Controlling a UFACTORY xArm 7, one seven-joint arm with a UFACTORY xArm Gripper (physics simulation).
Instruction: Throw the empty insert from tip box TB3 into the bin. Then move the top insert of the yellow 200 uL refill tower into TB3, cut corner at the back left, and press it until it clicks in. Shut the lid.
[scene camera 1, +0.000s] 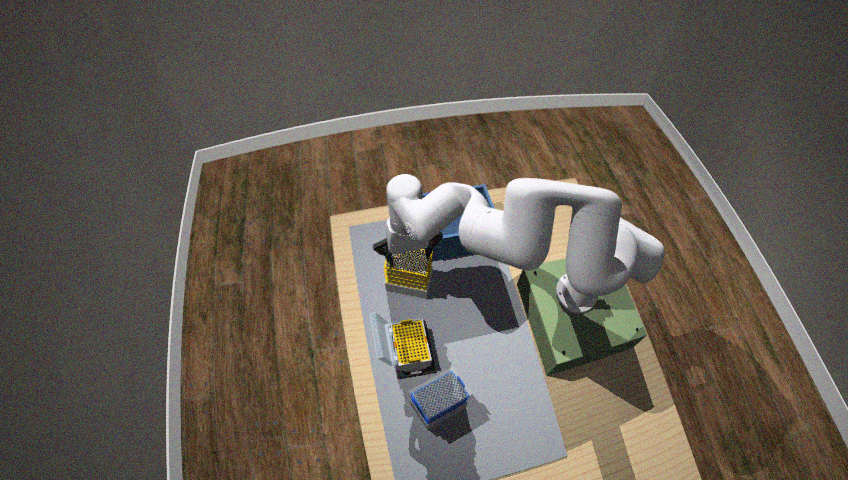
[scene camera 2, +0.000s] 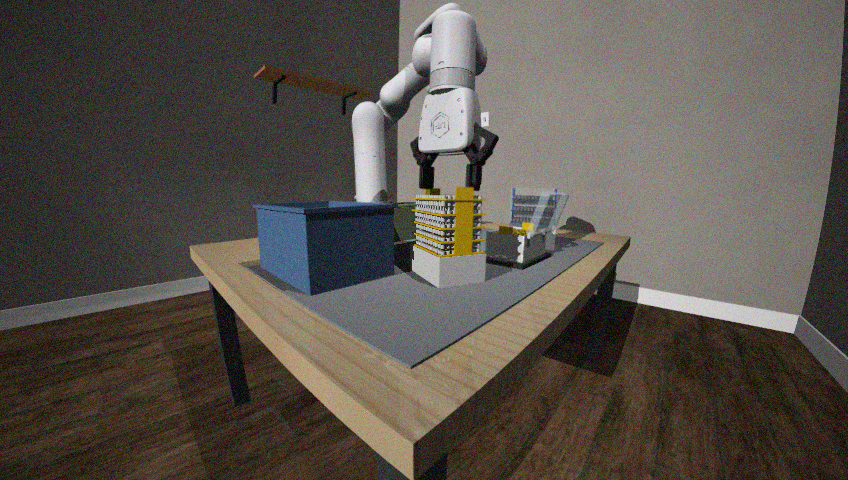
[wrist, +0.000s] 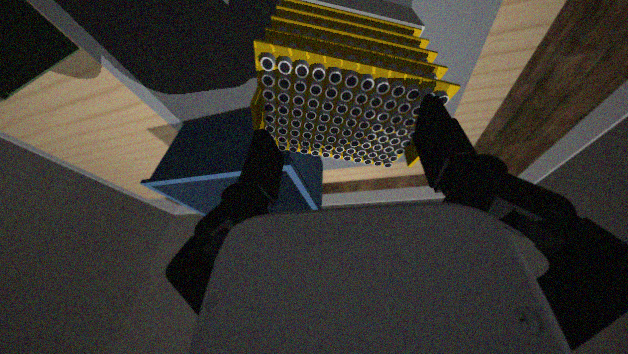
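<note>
My gripper (scene camera 1: 410, 254) (scene camera 2: 449, 185) (wrist: 340, 132) is open and points down at the top of the yellow refill tower (scene camera 1: 407, 280) (scene camera 2: 464, 226). The fingertips are near the height of its upright yellow tabs, on either side of the top insert (wrist: 340, 92), which is full of tips and sits on the stack. Tip box TB3 (scene camera 1: 415, 367) (scene camera 2: 505, 248) holds a yellow insert (scene camera 1: 410, 342) with dark, empty holes. Its clear lid (scene camera 1: 380, 340) (scene camera 2: 550, 211) stands open. The bin (scene camera 1: 455, 249) (scene camera 2: 351, 249) (wrist: 202, 145) is blue; its inside is largely hidden.
A blue refill tower (scene camera 1: 440, 397) (scene camera 2: 525, 205) stands beyond TB3 from the yellow tower. The arm stands on a green base (scene camera 1: 595, 350). The towers, TB3 and bin are on a grey mat (scene camera 1: 493, 380) (scene camera 2: 404, 333). A wooden shelf (scene camera 2: 315, 84) hangs on the wall.
</note>
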